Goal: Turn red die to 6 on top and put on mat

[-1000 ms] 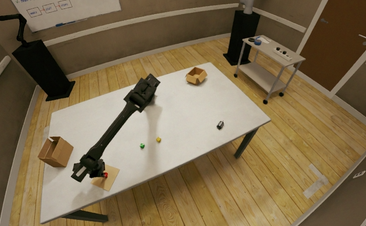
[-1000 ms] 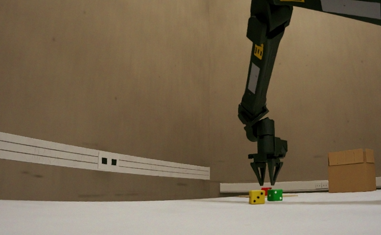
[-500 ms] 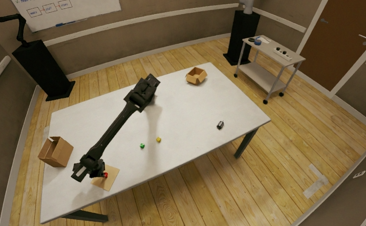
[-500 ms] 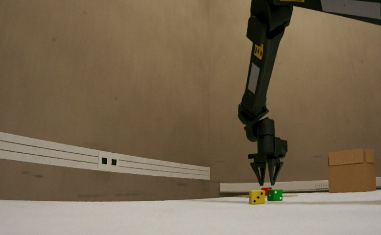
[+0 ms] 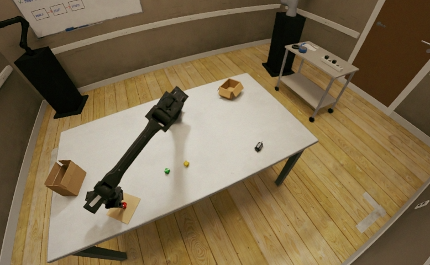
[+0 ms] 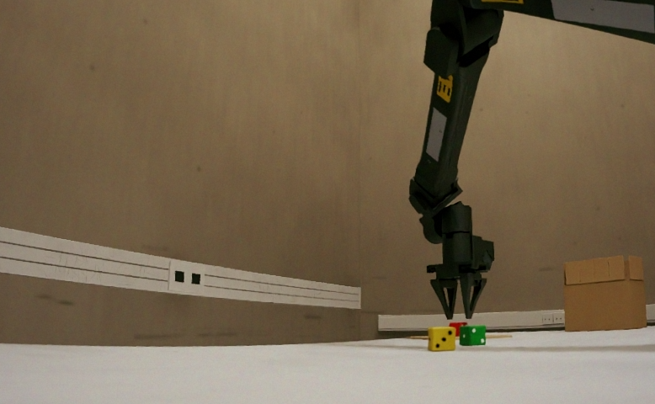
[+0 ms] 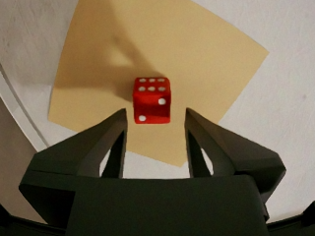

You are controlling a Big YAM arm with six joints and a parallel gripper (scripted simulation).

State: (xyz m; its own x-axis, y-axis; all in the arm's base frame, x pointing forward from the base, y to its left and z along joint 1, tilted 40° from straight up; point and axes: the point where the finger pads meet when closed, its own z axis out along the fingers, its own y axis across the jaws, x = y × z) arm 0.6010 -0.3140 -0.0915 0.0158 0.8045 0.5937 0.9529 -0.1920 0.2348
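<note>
Right now the red die is 30 mm below my hand. From my hand the other things lie so: tan mat: 40 mm below, 10 mm to the right, 10 mm ahead; green die: 240 mm to the left, 160 mm behind, 30 mm below; cardboard box: 340 mm to the right, 180 mm behind, 20 mm above.
</note>
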